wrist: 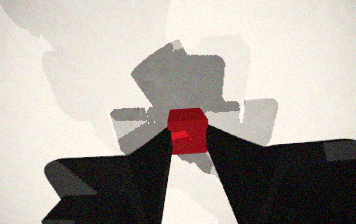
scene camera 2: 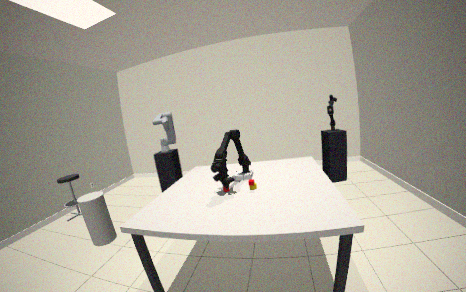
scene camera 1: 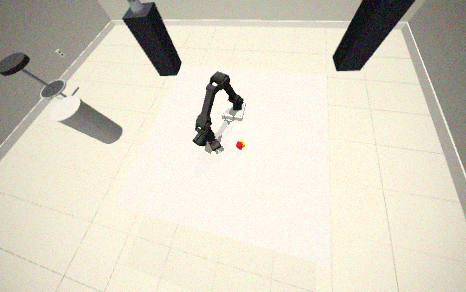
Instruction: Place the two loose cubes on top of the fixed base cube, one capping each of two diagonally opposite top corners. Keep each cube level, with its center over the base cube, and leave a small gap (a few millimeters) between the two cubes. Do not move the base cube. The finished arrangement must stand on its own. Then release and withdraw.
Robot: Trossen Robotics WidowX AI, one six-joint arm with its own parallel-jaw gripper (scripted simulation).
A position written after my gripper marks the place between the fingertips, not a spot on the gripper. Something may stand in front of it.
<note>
In view: my gripper [wrist: 187, 129] and a red cube [wrist: 188, 126].
</note>
